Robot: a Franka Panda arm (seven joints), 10 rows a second.
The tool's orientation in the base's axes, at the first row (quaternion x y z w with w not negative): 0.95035, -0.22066, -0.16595, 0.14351
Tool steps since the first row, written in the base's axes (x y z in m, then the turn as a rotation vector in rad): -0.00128, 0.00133, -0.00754, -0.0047, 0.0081, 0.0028; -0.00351, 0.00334, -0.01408, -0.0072, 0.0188, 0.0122; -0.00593, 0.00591, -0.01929, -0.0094, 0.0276, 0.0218; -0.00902, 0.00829, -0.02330, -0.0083, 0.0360, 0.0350; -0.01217, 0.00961, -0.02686, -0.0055, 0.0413, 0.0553; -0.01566, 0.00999, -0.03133, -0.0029, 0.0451, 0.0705; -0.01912, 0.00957, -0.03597, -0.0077, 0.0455, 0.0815; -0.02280, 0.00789, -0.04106, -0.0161, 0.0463, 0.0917
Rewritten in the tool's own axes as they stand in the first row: 0.00019, -0.00328, 0.00703, -0.0085, -0.0043, -0.0024; -0.00099, -0.00644, 0.01339, -0.0180, -0.0093, -0.0120; -0.00292, -0.00956, 0.01850, -0.0264, -0.0127, -0.0216; -0.00564, -0.01185, 0.02282, -0.0327, -0.0158, -0.0357; -0.00803, -0.01305, 0.02697, -0.0379, -0.0144, -0.0561; -0.01004, -0.01362, 0.03225, -0.0413, -0.0134, -0.0716; -0.01161, -0.01358, 0.03784, -0.0483, -0.0081, -0.0798; -0.01266, -0.01253, 0.04417, -0.0584, -0.0022, -0.0860
